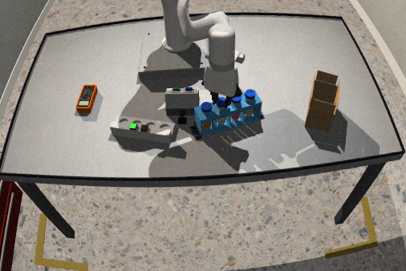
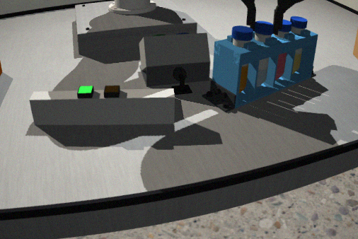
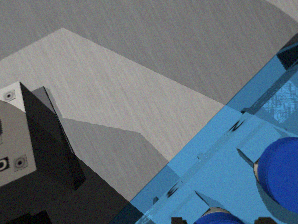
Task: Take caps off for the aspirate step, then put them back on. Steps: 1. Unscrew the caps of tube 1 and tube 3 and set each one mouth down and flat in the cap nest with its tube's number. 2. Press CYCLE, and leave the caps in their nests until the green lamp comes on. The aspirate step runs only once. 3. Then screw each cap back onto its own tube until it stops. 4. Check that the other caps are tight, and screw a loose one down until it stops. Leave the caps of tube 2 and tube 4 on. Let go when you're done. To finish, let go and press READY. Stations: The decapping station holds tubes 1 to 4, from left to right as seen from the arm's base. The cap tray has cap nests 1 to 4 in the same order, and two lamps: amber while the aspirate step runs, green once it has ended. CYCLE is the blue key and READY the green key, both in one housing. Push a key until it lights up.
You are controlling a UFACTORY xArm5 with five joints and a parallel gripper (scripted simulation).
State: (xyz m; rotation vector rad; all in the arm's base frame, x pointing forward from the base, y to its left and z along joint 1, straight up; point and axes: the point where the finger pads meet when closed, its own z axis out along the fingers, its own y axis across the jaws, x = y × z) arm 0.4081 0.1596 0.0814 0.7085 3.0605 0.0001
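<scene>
Right now the blue cap is 50 mm to the left of my hand, 20 mm below it and 20 mm behind it. The rest, counted from my hand: blue key (120 mm behind, 110 mm to the right, 60 mm below); green key (150 mm to the right, 120 mm behind, 60 mm below); grey key housing (130 mm to the right, 100 mm behind, 80 mm below).
</scene>
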